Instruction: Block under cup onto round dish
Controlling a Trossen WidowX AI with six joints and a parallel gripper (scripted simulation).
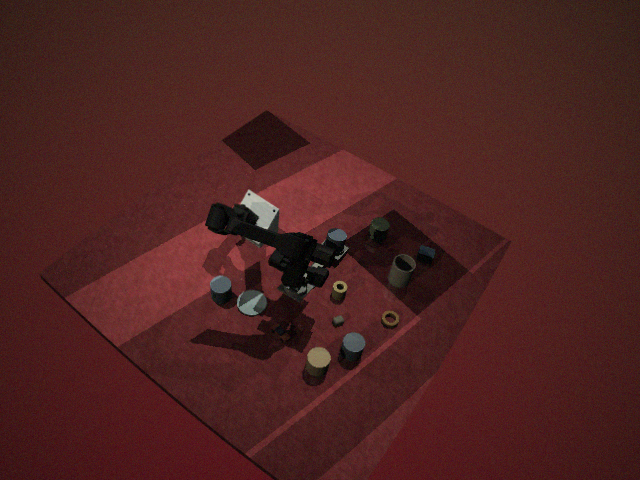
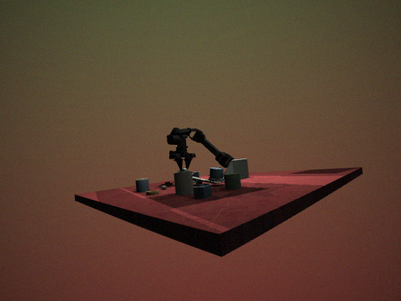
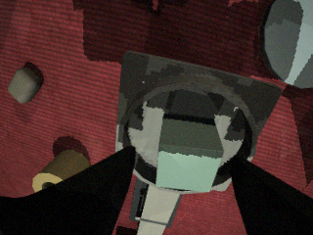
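Now: gripper tip 120 mm to the left of the pale blue round dish, 90 mm past it and 90 mm above it. Round my gripper tip: beige cup (330 mm to the left, 210 mm ahead, 50 mm below); then tan cylinder (220 mm ahead, 120 mm to the right, 60 mm below); then toy car (130 mm to the right, 80 mm below, 60 mm ahead).
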